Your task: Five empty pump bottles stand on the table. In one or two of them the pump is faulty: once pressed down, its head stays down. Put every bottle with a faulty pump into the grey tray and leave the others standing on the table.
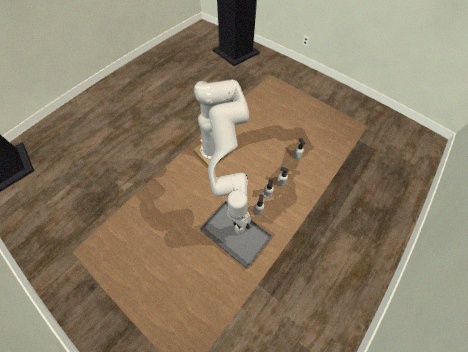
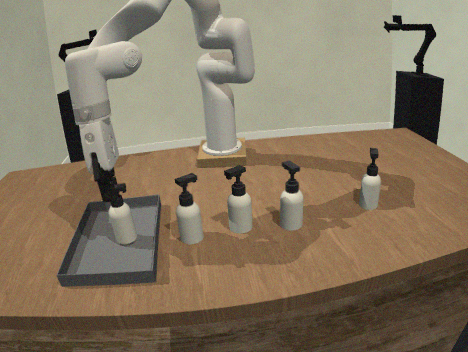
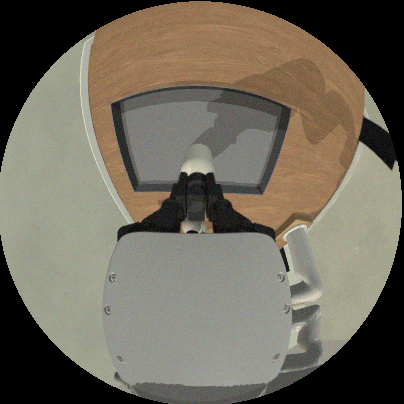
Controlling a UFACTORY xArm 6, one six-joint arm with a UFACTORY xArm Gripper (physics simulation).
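Seen in the pictures: gripper, fingertip midpoint: (image 1: 238,224) (image 2: 111,198) (image 3: 196,182); arm's base, origin of the base link: (image 1: 211,150) (image 2: 222,147) (image 3: 293,231).
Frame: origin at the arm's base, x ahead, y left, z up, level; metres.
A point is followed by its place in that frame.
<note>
My gripper (image 1: 242,226) @[x 0.466, y -0.189, z 0.074 m] (image 2: 111,194) @[x 0.466, y -0.189, z 0.074 m] (image 3: 196,182) @[x 0.466, y -0.189, z 0.074 m] is shut on a white bottle (image 1: 239,230) @[x 0.483, y -0.197, z 0.042 m] (image 2: 123,225) @[x 0.487, y -0.167, z 0.020 m] (image 3: 199,159) @[x 0.466, y -0.203, z 0.043 m] at its black neck. This bottle leans slightly, low over the floor of the grey tray (image 1: 246,251) @[x 0.569, y -0.222, z -0.034 m] (image 2: 100,257) @[x 0.533, y -0.222, z -0.034 m] (image 3: 160,125) @[x 0.541, y -0.225, z -0.034 m]; contact with the floor is unclear. Its pump head sits low, close to the collar. Four bottles stand upright on the table beside the tray: one nearest (image 1: 258,207) @[x 0.454, y -0.048, z 0.044 m] (image 2: 190,225) @[x 0.470, y -0.026, z 0.011 m], a second (image 1: 268,191) @[x 0.421, y 0.054, z 0.040 m] (image 2: 240,215) @[x 0.434, y 0.073, z 0.009 m], a third (image 1: 282,178) @[x 0.414, y 0.164, z 0.042 m] (image 2: 291,211) @[x 0.430, y 0.179, z 0.012 m] and one farther off (image 1: 299,152) @[x 0.355, y 0.366, z 0.035 m] (image 2: 370,192) @[x 0.364, y 0.378, z 0.011 m]. Their heads stand raised.
The wooden table (image 1: 150,285) @[x 0.406, y -0.673, z -0.036 m] (image 2: 300,270) @[x 0.565, y 0.186, z -0.036 m] (image 3: 200,45) @[x 0.507, y -0.392, z -0.036 m] carries everything. The arm's base (image 2: 221,157) @[x 0.068, y 0.003, z -0.007 m] stands behind the bottles. The nearest standing bottle is close to the tray's side wall. Black pedestals (image 1: 236,30) (image 2: 419,105) stand beyond the table.
</note>
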